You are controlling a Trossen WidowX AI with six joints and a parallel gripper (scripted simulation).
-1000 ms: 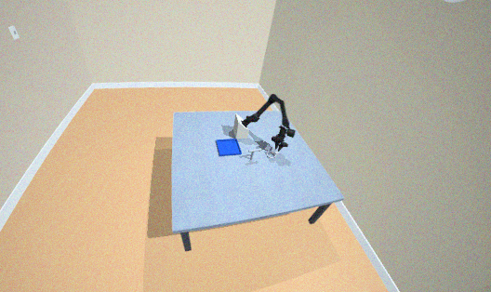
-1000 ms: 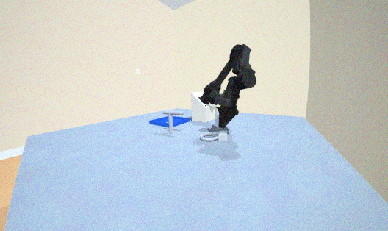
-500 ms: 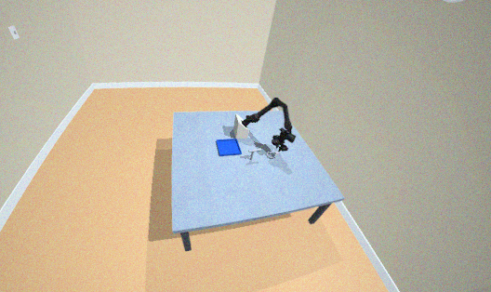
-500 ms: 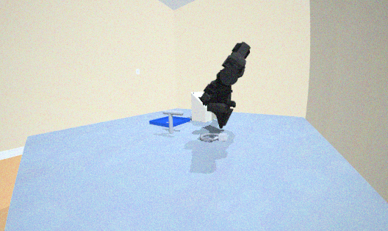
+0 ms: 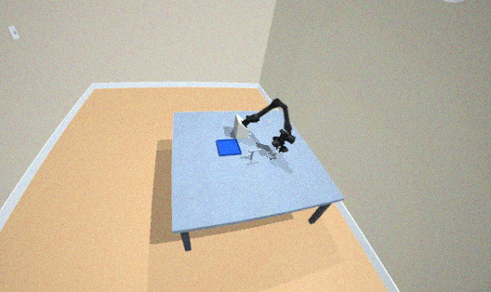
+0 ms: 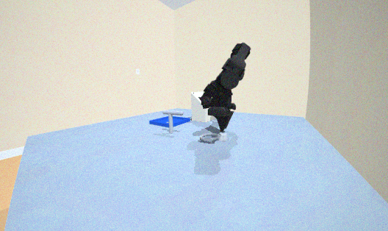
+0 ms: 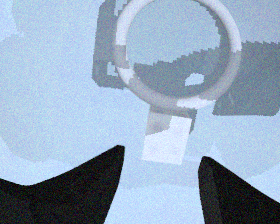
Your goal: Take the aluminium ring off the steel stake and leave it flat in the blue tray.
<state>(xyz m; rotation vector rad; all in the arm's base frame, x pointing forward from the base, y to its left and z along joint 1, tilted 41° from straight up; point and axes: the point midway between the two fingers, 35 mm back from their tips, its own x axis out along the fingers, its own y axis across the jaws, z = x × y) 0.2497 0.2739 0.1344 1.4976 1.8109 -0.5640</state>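
The aluminium ring lies 5 cm to the right of my gripper tip, 3 cm below it and 1 cm ahead of it. Also, from my gripper tip: blue tray 44 cm to the right, 7 cm behind, 3 cm below.
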